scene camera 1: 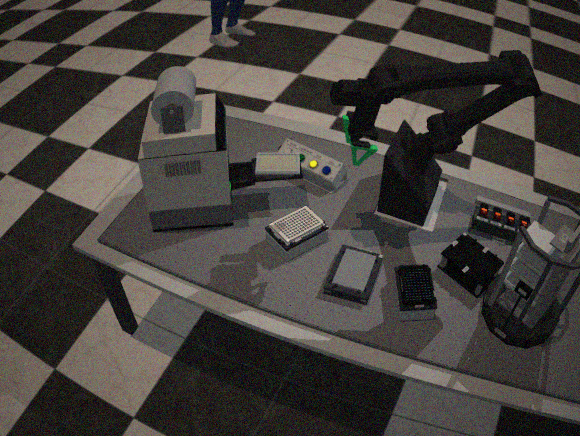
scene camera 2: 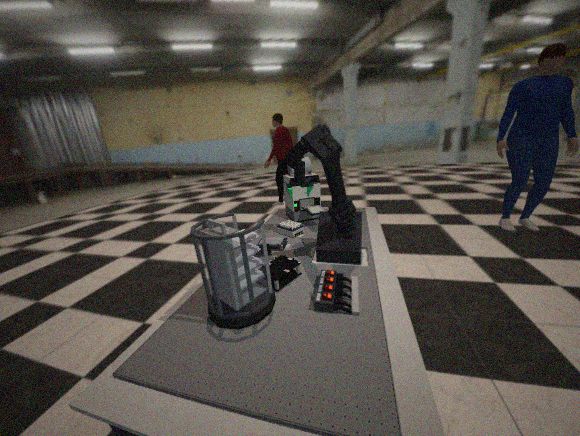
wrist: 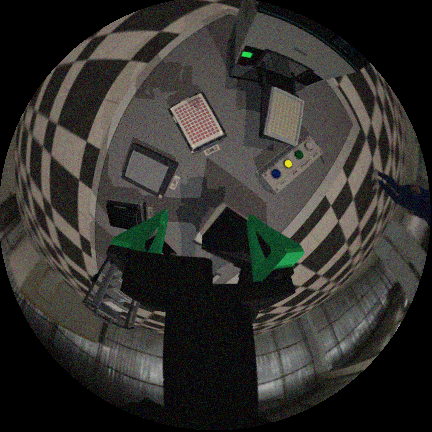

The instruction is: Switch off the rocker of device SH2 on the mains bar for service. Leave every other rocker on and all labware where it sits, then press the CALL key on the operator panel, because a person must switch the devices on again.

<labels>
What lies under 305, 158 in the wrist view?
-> A white button box.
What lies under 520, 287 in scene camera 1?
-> A wire-caged cylinder rack.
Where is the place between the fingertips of the gripper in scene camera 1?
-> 352, 153
</labels>
